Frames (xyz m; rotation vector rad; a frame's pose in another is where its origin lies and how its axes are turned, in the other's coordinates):
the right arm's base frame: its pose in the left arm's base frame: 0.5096 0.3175 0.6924 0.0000 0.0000 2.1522
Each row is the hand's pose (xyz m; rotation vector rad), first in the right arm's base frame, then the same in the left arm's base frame.
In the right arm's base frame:
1: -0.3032 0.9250 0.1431 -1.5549 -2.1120 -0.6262
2: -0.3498 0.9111 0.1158 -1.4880 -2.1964 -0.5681
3: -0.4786 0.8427 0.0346 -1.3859 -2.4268 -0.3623
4: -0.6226 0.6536 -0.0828 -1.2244 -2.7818 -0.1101
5: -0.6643 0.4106 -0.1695 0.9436 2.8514 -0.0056
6: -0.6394 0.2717 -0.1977 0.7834 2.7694 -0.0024
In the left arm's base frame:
1: -0.0969 -0.4439 0.8355 1.0737 -2.2720 0.2299
2: -0.0597 -0.4752 0.8082 1.1839 -2.2704 0.2411
3: 0.0682 -0.5453 0.7270 1.4561 -2.3370 0.2293
4: 0.3053 -0.5618 0.6096 1.8608 -2.3903 0.0818
5: 0.5313 -0.4632 0.5229 -2.1054 2.2306 0.1840
6: 0.6337 -0.3661 0.4947 -2.1495 2.0858 0.3482

